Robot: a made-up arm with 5 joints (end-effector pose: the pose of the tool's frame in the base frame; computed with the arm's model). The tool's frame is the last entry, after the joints. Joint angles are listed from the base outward.
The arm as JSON. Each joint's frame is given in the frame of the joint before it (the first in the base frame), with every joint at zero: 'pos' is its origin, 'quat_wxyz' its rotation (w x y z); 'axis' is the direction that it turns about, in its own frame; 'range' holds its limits. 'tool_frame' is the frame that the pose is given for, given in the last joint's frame.
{
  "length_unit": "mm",
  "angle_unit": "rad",
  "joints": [
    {
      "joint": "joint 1",
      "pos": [
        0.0,
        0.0,
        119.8
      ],
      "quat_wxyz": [
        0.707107,
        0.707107,
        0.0,
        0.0
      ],
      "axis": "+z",
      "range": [
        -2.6,
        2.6
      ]
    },
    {
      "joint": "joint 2",
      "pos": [
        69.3,
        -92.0,
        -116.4
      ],
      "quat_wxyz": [
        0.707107,
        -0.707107,
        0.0,
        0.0
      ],
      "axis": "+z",
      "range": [
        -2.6,
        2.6
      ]
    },
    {
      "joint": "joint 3",
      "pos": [
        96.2,
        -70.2,
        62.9
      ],
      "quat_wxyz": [
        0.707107,
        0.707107,
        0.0,
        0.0
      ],
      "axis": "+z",
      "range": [
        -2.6,
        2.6
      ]
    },
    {
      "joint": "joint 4",
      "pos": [
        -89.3,
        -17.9,
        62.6
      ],
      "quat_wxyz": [
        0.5,
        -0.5,
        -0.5,
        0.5
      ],
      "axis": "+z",
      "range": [
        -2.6,
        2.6
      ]
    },
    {
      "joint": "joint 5",
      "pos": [
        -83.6,
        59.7,
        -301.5
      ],
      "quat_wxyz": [
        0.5,
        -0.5,
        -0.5,
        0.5
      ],
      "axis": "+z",
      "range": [
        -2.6,
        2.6
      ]
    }
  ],
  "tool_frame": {
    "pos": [
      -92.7,
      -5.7,
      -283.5
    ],
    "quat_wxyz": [
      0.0,
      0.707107,
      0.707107,
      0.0
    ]
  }
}
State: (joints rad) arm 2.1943 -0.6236 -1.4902 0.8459 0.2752
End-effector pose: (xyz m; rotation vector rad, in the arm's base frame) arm 0.0052 -0.0286 0.4536 -0.1040 -0.7056 -0.3855
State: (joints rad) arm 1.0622 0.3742 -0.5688 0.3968 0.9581
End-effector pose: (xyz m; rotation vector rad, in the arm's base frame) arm 0.1445 0.1823 0.4527 -0.3476 -0.8005 -0.7381
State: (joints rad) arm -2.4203 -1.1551 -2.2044 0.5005 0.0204
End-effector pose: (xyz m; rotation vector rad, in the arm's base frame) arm -0.2375 -0.0151 0.3059 -0.1779 -1.7248 0.8630
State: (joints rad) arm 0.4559 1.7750 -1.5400 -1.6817 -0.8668
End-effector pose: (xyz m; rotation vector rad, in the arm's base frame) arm 0.4785 0.2424 0.0097 0.4239 1.0800 0.8505
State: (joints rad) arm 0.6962 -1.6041 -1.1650 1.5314 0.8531
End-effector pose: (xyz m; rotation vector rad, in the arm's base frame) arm 0.2047 -0.0247 0.0803 -0.4844 0.7828 -1.2062
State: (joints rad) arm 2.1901 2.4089 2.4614 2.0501 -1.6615
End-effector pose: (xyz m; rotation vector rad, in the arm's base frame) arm -0.2873 0.0800 0.0208 1.3904 2.3103 -0.4438
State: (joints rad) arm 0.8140 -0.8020 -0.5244 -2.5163 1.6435
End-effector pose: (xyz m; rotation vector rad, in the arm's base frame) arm 0.1097 -0.1923 -0.0677 2.6806 1.4042 -0.0440
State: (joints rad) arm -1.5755 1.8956 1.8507 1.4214 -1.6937
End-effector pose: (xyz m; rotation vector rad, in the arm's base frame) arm 0.2786 0.1520 0.1399 0.3610 -0.3604 1.3781
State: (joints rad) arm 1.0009 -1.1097 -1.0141 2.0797 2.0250
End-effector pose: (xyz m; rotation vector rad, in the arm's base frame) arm 0.2409 0.1215 0.0319 -1.2568 -0.7915 -2.0125
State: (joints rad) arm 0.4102 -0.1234 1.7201 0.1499 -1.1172
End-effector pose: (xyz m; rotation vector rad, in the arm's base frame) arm -0.1519 0.0431 0.3092 -1.2810 -1.7085 0.3858
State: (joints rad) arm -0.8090 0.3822 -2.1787 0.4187 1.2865
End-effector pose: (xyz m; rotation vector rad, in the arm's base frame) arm -0.0076 0.1573 -0.1822 -1.8064 1.8043 0.6778
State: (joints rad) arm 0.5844 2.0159 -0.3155 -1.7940 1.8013
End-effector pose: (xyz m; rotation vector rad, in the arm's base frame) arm 0.2654 0.4645 0.2398 -0.6808 1.0424 -0.3304
